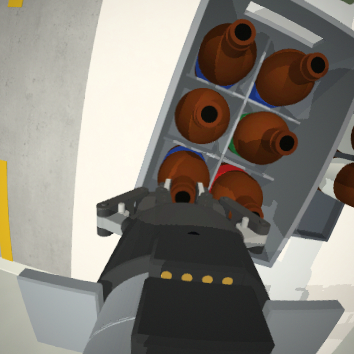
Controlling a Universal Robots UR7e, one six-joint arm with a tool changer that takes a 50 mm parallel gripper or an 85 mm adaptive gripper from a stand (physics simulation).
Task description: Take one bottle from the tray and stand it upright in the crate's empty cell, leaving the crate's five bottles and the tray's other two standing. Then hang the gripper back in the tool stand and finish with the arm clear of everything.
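Frame: origin at the arm's base, x ahead, y left, z up, level; metres.
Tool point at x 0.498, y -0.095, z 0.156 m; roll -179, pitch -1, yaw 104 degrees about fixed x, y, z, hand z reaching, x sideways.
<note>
Pixels of each thing's top centre, then the offset from my tool point to it. "*": a spot on its surface instead.
- brown bottle, centre of its top: (184, 194) dx -0.006, dy +0.004, dz -0.166 m
- grey crate, a spot on its surface: (159, 131) * dx -0.060, dy -0.042, dz -0.158 m
- dark tray, a spot on its surface: (317, 217) * dx -0.001, dy +0.316, dz -0.328 m
My gripper (184, 188) is shut on the neck of a brown bottle (183, 169) with a blue label. This bottle is at the near left cell of the grey crate (159, 131); its base is hidden, so I cannot tell whether it touches the crate floor. The other five bottles stand in their cells: a red-labelled one (237, 190) beside it, partly behind the gripper, one (192, 122) at the middle left, a green-labelled one (257, 140) at the middle right, and two blue-labelled ones (222, 57) (282, 80) at the far end.
Parts of two white-labelled bottles (346, 184) (352, 140) show at the right edge, by the dark tray (317, 217) beyond the crate's right wall. Thin dividers separate the crate's cells. Grey floor with yellow marks lies left of the pale table top.
</note>
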